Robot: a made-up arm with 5 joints.
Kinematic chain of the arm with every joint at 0, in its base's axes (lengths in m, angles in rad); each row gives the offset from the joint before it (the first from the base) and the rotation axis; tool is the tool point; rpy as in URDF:
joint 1: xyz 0 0 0.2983 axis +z
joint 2: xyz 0 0 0 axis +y
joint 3: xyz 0.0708 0 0.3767 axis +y
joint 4: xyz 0.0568 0 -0.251 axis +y
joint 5: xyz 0.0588 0 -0.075 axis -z
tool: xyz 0 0 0 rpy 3.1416 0 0
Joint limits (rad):
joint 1: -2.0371..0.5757
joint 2: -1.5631..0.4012
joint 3: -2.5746..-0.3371
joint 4: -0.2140..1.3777
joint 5: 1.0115..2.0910
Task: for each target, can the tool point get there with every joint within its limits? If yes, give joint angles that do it. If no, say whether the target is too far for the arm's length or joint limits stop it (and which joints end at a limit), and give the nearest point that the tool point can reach.
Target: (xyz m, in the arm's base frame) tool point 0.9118 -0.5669 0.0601
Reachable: no: too far | nearest point 0.4317 -0.2684 0.4259 | short by 0.673 m
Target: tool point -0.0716 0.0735 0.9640
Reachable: yes | joints -0.7987 -0.7303 -1.8570 0.2380 1.4113
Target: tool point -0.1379 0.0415 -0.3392
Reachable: no: joint limits stop it (at a limit: joint 1, joint 2, joint 3) | nearest point -0.1005 -0.1996 0.2727 | short by 0.659 m
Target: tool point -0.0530 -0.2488 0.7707
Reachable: yes | joints -1.7805 -0.3975 -1.3229 0.7714 1.5754
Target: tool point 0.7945 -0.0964 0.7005
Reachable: no: too far | nearest point 0.5574 -0.0676 0.6668 | short by 0.241 m
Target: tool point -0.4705 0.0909 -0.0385
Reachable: no: joint limits stop it (at a limit: joint 2, joint 3, joint 4) | nearest point -0.6958 0.1344 0.4322 | short by 0.524 m
